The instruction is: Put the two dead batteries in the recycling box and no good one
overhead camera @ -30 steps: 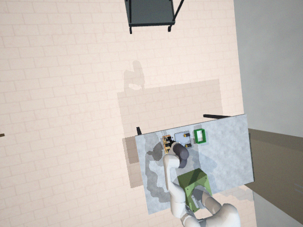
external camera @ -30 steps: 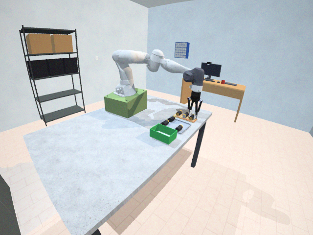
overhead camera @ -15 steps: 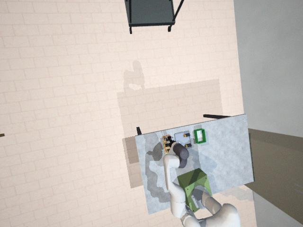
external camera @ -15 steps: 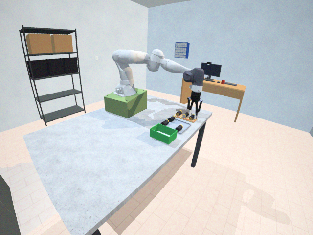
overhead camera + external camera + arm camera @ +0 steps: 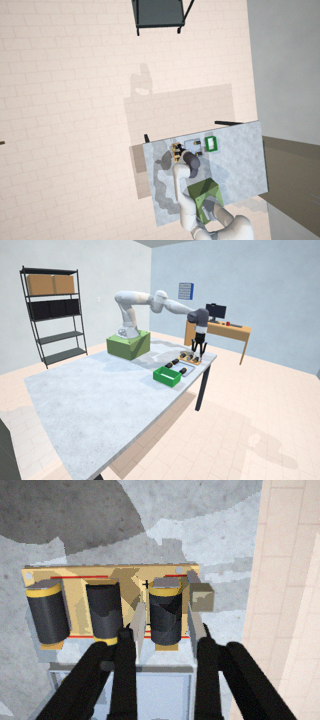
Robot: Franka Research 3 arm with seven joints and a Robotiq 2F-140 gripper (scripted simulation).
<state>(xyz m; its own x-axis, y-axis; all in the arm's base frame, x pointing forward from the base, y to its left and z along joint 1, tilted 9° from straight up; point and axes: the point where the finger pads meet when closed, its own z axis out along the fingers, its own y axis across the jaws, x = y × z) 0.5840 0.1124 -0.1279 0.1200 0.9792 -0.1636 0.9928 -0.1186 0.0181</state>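
My hand is 30 mm short of the post, 40 mm to the right of it and 20 mm above it. Round my hand: grey tray (90 mm behind, 170 mm to the right, 50 mm below); green recycling box (90 mm behind, 380 mm to the right, 40 mm below).
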